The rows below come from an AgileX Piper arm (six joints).
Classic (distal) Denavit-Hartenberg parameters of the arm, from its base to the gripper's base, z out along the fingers. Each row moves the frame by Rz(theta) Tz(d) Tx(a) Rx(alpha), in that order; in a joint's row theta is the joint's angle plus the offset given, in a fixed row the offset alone. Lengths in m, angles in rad.
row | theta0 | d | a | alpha
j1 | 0 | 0.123 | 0 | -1.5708
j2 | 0.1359 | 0 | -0.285 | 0
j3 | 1.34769 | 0 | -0.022 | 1.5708
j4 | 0 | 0.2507 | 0 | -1.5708
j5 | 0 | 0 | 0 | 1.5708
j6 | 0 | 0.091 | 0 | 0
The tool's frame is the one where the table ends.
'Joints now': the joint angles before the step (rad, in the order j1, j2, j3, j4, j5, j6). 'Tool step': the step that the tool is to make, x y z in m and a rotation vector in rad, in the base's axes. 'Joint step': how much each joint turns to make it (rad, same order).
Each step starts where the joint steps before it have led.
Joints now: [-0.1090, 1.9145, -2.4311, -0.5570, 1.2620, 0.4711]
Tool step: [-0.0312, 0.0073, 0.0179, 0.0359, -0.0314, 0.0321]
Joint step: [0.0000, -0.1197, 0.0992, 0.0504, -0.0078, 0.0003]
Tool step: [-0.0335, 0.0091, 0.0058, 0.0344, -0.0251, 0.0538]
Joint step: [0.0002, -0.1567, 0.1909, 0.0591, -0.0597, 0.0053]
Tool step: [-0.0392, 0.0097, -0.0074, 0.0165, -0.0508, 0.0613]
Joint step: [0.0000, -0.1983, 0.2776, 0.0434, -0.1335, 0.0174]
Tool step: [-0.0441, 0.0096, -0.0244, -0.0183, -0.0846, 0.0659]
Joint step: [0.0001, -0.2288, 0.3411, 0.0074, -0.2072, 0.0234]
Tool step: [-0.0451, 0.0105, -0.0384, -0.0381, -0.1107, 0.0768]
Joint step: [-0.0001, -0.2356, 0.3492, -0.0152, -0.2413, 0.0222]
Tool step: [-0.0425, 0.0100, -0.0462, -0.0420, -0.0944, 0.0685]
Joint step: [0.0006, -0.2245, 0.3117, -0.0325, -0.1993, 0.0206]
